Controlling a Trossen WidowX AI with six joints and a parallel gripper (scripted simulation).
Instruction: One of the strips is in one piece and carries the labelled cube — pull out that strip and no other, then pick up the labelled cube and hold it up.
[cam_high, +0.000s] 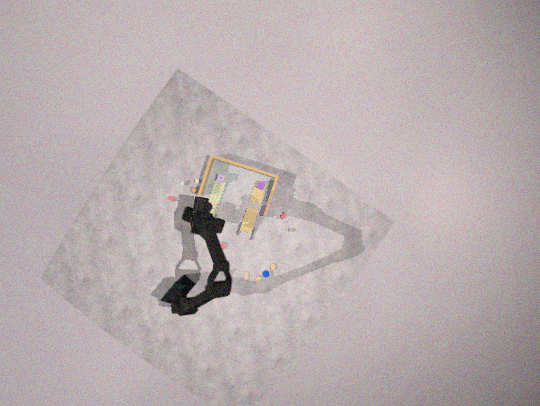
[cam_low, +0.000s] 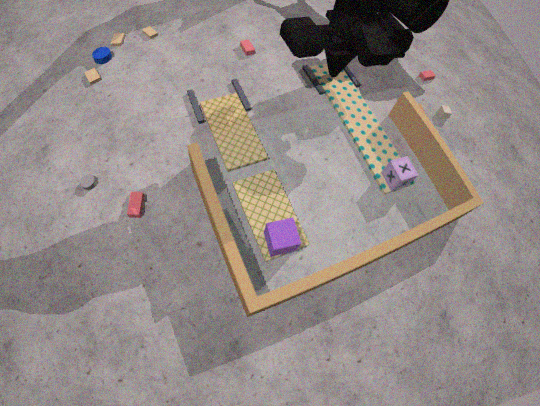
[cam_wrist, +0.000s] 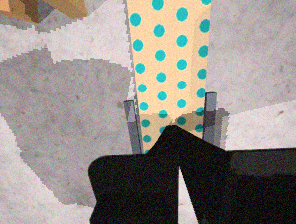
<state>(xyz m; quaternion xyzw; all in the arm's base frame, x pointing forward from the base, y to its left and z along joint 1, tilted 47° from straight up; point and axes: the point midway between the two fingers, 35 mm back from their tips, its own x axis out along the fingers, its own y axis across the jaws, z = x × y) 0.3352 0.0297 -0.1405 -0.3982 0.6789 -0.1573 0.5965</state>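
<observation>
My gripper tip is 90 mm short of the teal-dotted strip and 30 mm to the right of it. Also, from my gripper tip: grey disc (210 mm ahead, 330 mm to the right); then labelled cube (190 mm ahead, 70 mm to the left, 10 mm above); then blue cylinder (20 mm behind, 380 mm to the right).
</observation>
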